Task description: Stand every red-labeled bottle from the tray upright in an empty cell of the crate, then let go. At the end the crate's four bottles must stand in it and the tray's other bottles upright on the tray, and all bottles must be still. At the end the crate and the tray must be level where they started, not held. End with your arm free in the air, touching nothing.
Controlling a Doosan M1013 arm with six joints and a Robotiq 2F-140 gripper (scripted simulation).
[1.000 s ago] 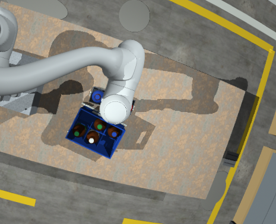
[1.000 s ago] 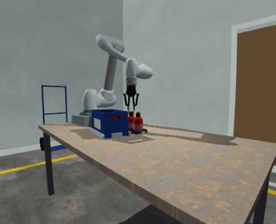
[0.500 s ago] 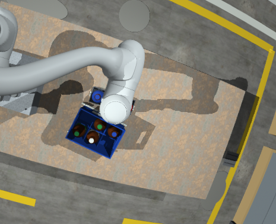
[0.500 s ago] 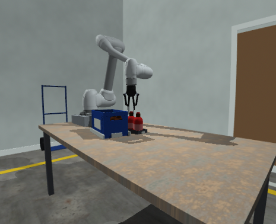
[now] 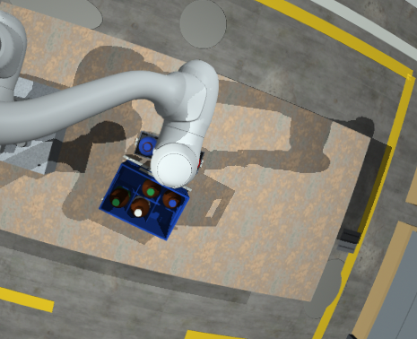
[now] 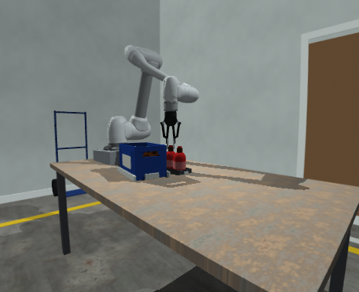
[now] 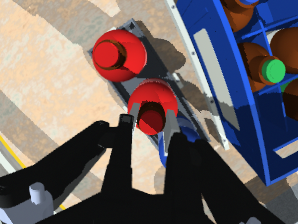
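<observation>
Now: hand 90 mm above the red bottle. Round my hand: blue-capped bottle: 90 mm below, 90 mm behind, 10 mm to the left; dark tray: 160 mm below; red-labeled bottle: 90 mm below, 90 mm ahead, 10 mm to the right.
</observation>
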